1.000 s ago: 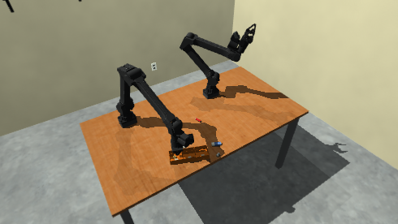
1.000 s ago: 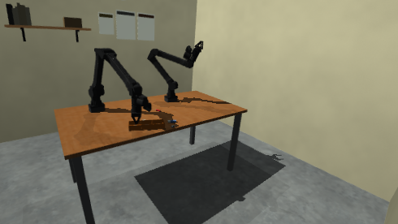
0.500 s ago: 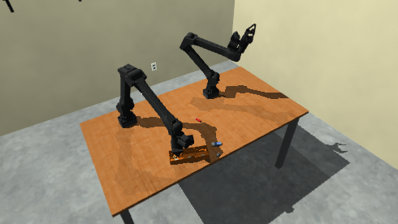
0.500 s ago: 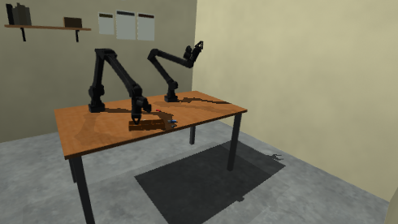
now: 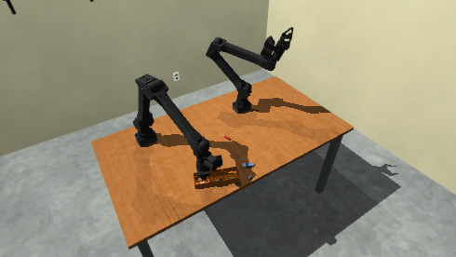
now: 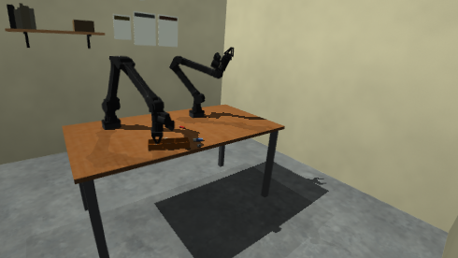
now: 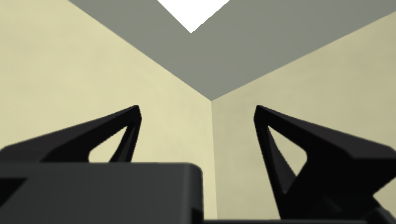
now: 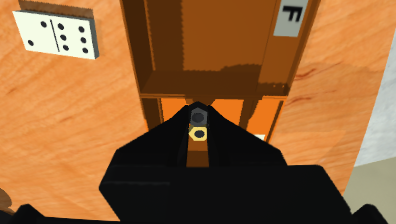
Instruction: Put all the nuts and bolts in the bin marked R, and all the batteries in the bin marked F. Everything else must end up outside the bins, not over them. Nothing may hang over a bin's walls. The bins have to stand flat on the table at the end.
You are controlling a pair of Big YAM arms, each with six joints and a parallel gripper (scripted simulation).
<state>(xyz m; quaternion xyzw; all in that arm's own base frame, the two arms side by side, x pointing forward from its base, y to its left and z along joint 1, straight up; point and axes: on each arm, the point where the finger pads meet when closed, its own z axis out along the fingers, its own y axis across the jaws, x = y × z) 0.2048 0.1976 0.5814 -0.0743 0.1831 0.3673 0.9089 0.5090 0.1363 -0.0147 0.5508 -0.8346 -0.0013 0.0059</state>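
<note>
Right now my right hand is 10 mm above the dark nut. Also, from my right hand: brass nut: 10 mm behind, 20 mm to the right, 10 mm below; orange bin unit: 30 mm ahead, 60 mm to the left; white domino: 80 mm behind, 80 mm to the left, 20 mm below.
</note>
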